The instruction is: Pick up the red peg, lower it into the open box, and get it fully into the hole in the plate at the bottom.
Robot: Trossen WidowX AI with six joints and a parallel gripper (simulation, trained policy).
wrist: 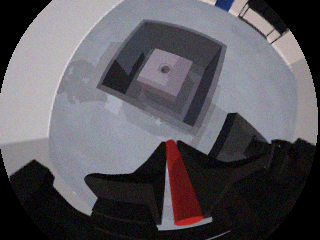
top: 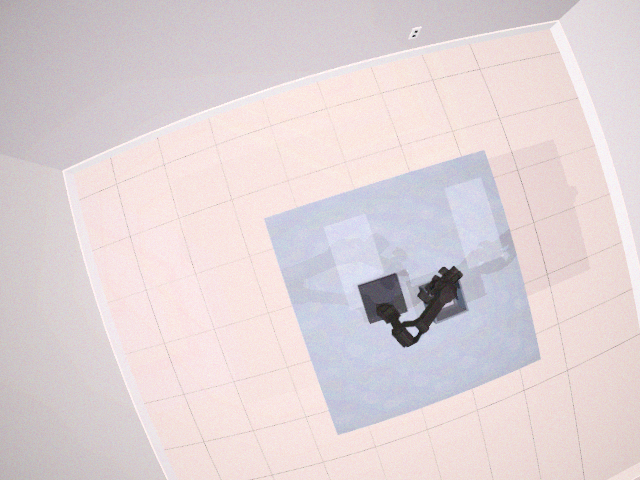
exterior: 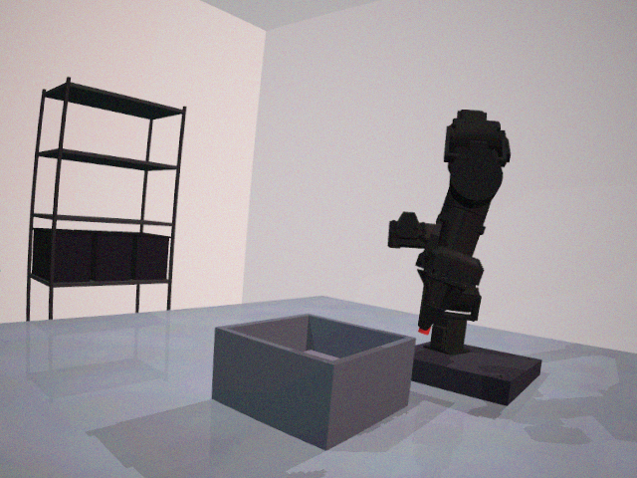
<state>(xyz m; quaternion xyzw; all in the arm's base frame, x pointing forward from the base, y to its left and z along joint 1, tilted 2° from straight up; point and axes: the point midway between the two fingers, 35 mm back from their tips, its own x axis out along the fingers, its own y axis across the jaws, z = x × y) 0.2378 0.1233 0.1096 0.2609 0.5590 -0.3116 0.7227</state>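
My gripper tip is now 100 mm to the left of the plate, 90 mm short of it and 70 mm above it. Also, from my gripper tip: grey box (100 mm to the right, 90 mm below, 90 mm ahead); red peg (30 mm above, 10 mm to the left, 10 mm behind).
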